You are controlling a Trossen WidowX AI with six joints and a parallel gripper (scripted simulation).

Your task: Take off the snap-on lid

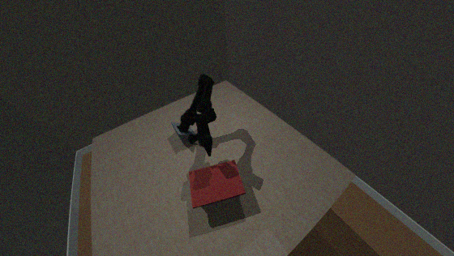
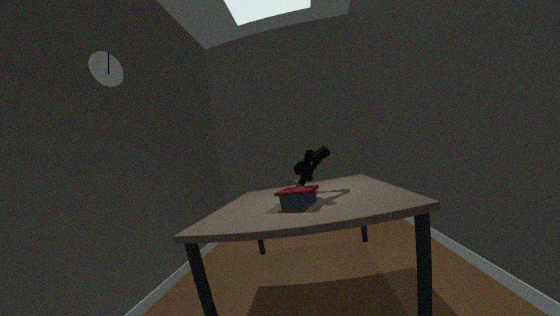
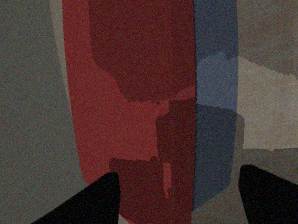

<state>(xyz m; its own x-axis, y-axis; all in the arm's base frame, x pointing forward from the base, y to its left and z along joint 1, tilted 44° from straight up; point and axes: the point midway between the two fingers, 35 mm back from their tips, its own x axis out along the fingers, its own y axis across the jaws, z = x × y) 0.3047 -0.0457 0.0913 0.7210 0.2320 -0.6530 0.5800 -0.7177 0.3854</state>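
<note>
My gripper tip is now 12 cm short of the lid, 5 cm to the left of it and 4 cm above it. The rest, counted from my gripper tip: blue storage box 12 cm ahead, 9 cm below, 5 cm to the right.
</note>
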